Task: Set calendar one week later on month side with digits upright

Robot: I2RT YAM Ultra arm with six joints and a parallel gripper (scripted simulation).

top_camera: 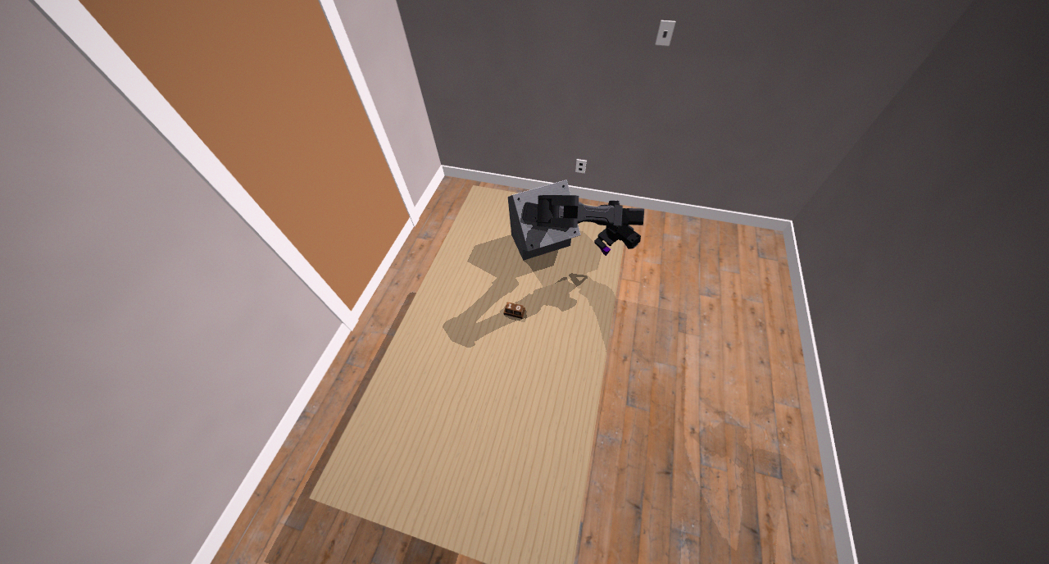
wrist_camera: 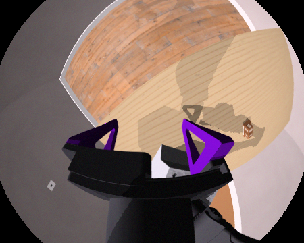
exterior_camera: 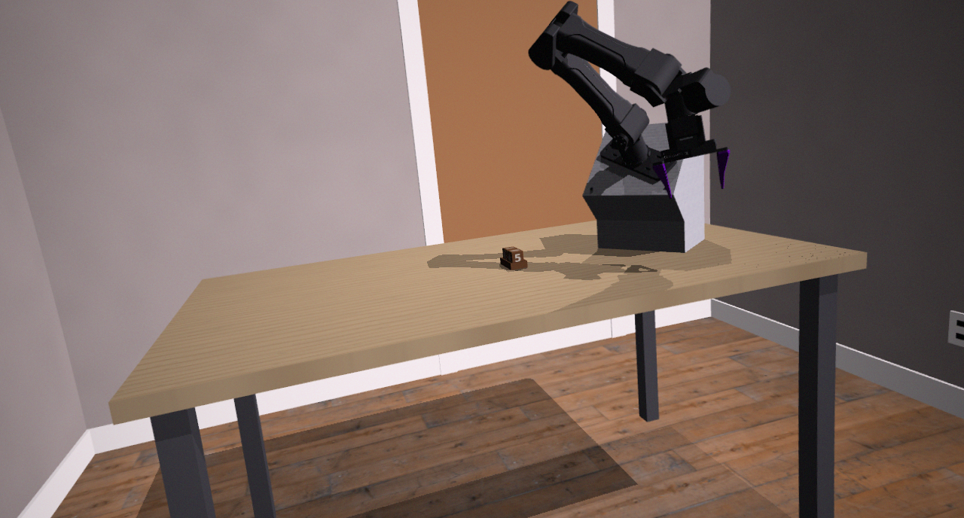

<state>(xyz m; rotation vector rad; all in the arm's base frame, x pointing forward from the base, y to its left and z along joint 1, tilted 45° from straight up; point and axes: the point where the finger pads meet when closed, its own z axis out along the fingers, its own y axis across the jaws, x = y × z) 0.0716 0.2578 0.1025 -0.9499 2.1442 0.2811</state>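
My gripper is now 33 cm to the left of the brown tray, 28 cm short of it and 17 cm above it.
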